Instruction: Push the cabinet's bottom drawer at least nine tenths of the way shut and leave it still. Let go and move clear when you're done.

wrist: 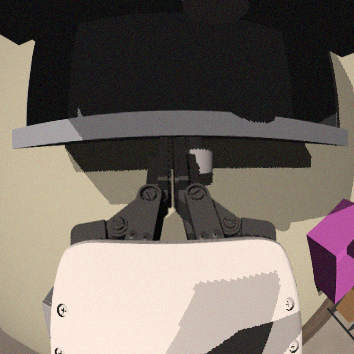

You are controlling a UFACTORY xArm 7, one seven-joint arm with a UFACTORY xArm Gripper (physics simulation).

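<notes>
The bottom drawer (165, 124) stands open in the wrist view, with its grey front rim running across the frame and its dark interior behind the rim. The black cabinet (25, 20) fills the top of the view. The drawer's pale round knob (204, 160) sticks out from the front, partly hidden by the finger on its left. My gripper (171, 151) is shut and empty. Its fingertips are at the outer face of the drawer front, just left of the knob; whether they touch it cannot be told.
A magenta block (327, 245) with a hollow stands on the beige table top (260, 200) at the right. A dim round knob (215, 9) shows on the cabinet above the drawer. Part of a grey object (47, 307) shows at the lower left, beside the gripper's body.
</notes>
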